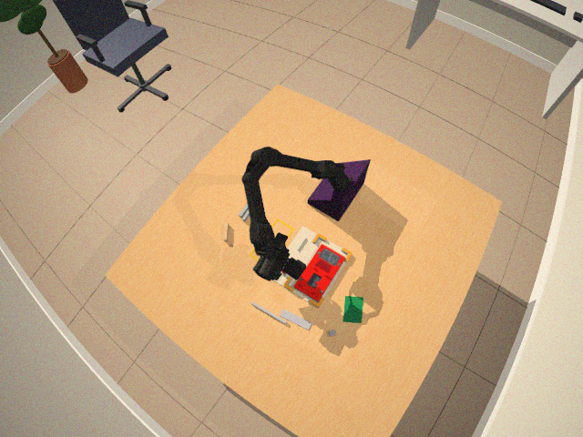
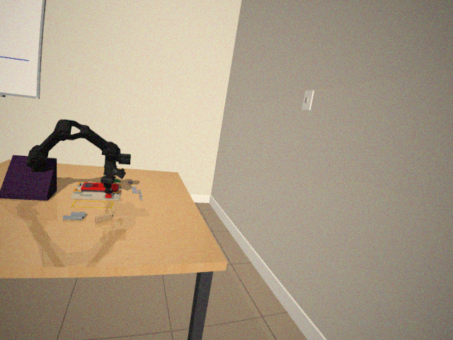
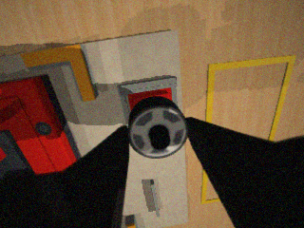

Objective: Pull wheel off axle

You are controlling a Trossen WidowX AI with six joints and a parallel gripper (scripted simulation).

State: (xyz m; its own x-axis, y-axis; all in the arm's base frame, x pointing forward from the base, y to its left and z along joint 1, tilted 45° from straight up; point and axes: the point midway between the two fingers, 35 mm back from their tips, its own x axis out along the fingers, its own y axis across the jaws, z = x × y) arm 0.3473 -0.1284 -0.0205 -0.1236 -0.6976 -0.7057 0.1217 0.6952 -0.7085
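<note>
Now: gripper tip 5 cm past the beige baseplate, 10 cm to the right of it and 3 cm above it. Round my gripper tip: green card (2 cm ahead, 31 cm to the left, 4 cm below).
</note>
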